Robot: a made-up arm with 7 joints.
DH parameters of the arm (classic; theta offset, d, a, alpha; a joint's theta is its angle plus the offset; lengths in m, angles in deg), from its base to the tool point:
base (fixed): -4.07 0 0 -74.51
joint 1: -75.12 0.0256 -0.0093 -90
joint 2: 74 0 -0.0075 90
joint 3: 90 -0.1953 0.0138 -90
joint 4: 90 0.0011 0.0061 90
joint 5: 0 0.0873 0 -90
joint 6: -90 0 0.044 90
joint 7: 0 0 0 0
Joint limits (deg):
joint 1: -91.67..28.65
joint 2: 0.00..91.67
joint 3: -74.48..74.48
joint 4: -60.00..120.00
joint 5: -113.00..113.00
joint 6: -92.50..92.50
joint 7: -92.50..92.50
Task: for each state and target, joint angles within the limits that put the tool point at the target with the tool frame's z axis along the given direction. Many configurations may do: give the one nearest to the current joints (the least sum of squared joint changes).
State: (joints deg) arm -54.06 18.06 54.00 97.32 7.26 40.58 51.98
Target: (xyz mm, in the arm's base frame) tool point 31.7 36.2 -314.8 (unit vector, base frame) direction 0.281 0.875 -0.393
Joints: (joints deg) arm -23.26 9.16 67.35 110.37 -12.00 13.37 51.98
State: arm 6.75 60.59 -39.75 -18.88 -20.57 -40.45 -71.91
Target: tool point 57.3 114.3 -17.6 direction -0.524 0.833 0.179
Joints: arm -18.77 72.30 -24.93 -59.34 -30.80 -71.43 -71.91
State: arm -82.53 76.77 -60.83 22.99 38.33 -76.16 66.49
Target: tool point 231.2 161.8 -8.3 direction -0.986 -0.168 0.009
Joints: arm -90.91 68.50 -72.70 51.66 41.94 -92.44 66.49
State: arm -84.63 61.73 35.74 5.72 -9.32 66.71 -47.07
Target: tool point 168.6 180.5 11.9 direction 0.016 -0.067 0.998
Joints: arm -55.92 47.76 40.71 -32.83 -13.60 92.27 -47.07
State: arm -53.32 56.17 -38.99 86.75 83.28 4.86 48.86
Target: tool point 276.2 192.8 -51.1 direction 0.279 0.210 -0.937
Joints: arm -73.56 49.77 -53.47 76.15 104.17 33.70 48.86
